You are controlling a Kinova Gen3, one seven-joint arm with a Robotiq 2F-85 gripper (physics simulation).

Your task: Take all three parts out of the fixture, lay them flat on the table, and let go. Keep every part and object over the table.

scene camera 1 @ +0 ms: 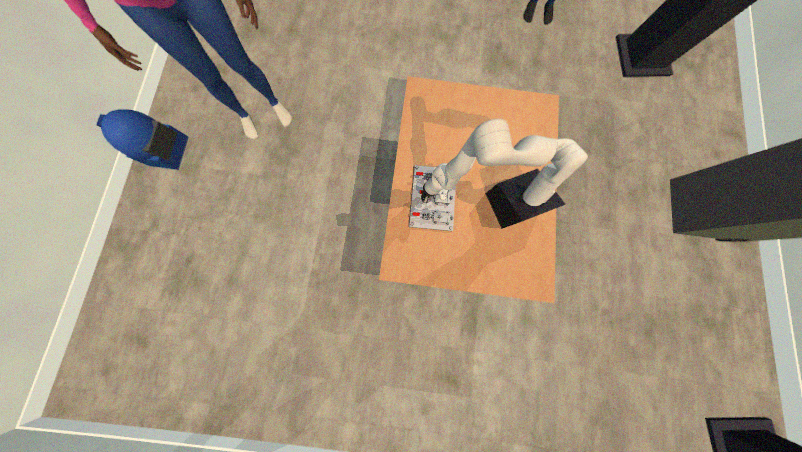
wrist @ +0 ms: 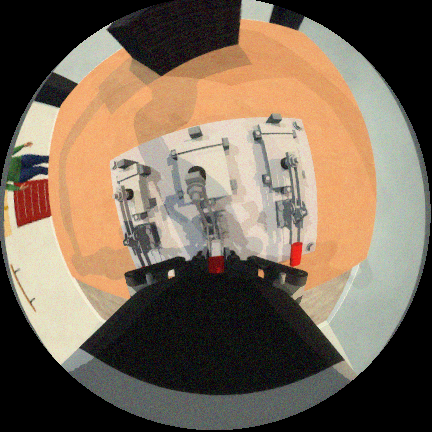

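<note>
The light grey fixture (scene camera 1: pixel 432 226) (wrist: pixel 245 155) lies on the table. It bears three toggle clamps in a row. In the wrist view, a narrow part (wrist: pixel 141 185) lies at the left, a squarish plate (wrist: pixel 216 165) in the middle and another plate (wrist: pixel 274 152) at the right, all in the fixture. The middle clamp's spindle (wrist: pixel 195 189) appears raised over its plate. The outer spindles (wrist: pixel 120 195) (wrist: pixel 292 160) are over their parts; contact is unclear. My gripper (scene camera 1: pixel 425 194) (wrist: pixel 216 253) is shut on the middle clamp's red handle (wrist: pixel 216 264). The right clamp's red handle (wrist: pixel 296 254) is free; the left one is hidden in the wrist view.
The orange table (scene camera 1: pixel 405 255) (wrist: pixel 345 170) reaches past the fixture on all sides, with its edge nearest on the left in the scene view. My arm's black base (scene camera 1: pixel 519 204) (wrist: pixel 185 37) stands right of the fixture there. A person (scene camera 1: pixel 210 67) and dark posts (scene camera 1: pixel 735 190) stand off the table.
</note>
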